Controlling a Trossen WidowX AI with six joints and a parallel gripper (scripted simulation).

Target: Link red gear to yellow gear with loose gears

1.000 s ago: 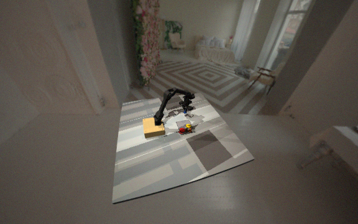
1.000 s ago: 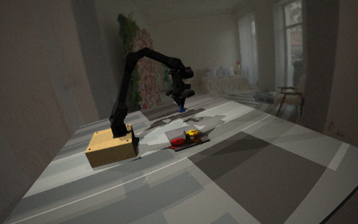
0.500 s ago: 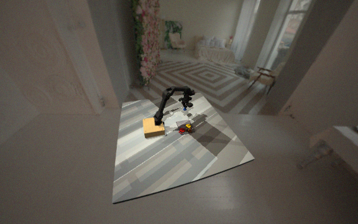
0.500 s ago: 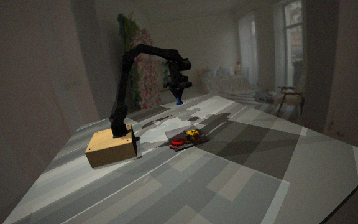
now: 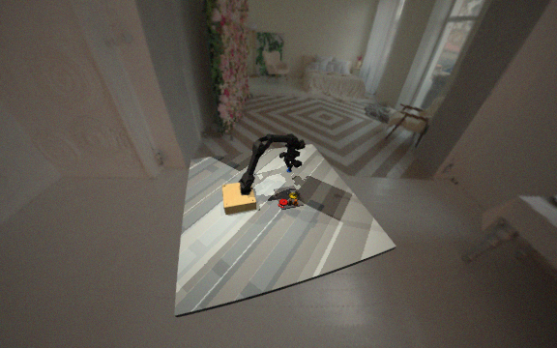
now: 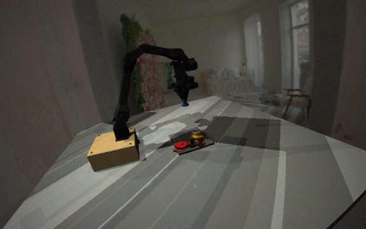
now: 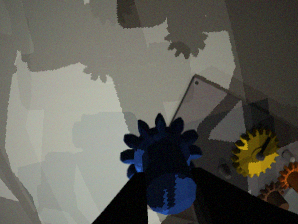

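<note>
Right now the orange gear is 23 cm to the right of my gripper tip and 14 cm below it. Also, from my gripper tip: red gear (20 cm to the right, 15 cm below, 9 cm behind); blue gear (1 cm below); yellow gear (15 cm to the right, 15 cm below).
</note>
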